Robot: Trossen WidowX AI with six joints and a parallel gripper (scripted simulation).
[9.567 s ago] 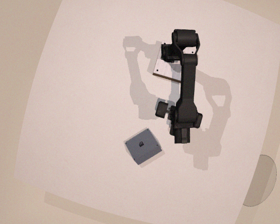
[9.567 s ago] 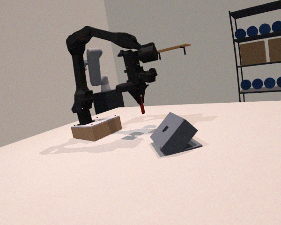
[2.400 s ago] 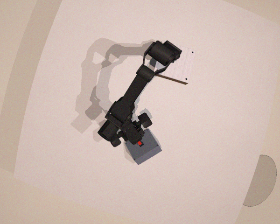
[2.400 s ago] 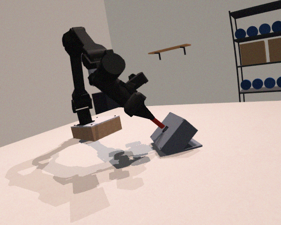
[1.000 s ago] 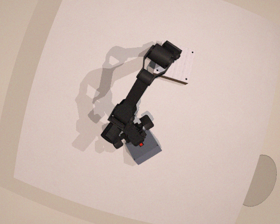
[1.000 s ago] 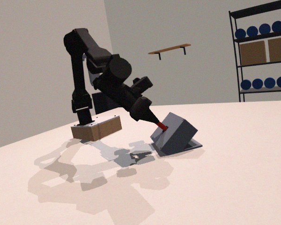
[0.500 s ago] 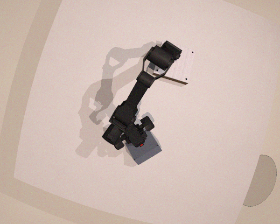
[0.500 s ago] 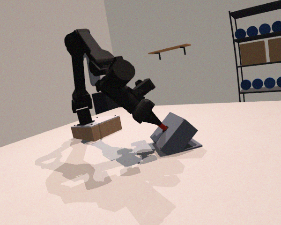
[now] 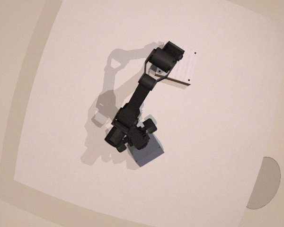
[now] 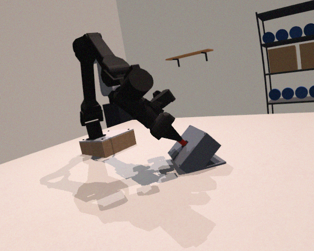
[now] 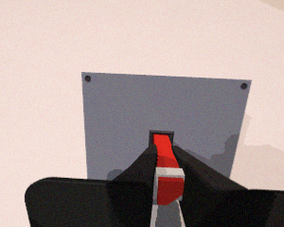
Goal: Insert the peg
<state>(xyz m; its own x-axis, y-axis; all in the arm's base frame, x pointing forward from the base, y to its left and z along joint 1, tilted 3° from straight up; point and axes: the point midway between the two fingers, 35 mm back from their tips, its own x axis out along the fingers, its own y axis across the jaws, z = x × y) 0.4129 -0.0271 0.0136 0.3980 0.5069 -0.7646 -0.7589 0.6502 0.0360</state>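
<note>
The red peg lies 1 cm to the right of my gripper tip, 1 cm behind it and 1 cm above it. Round my gripper tip: sloped grey panel (4 cm below, 2 cm to the left, 2 cm ahead).
</note>
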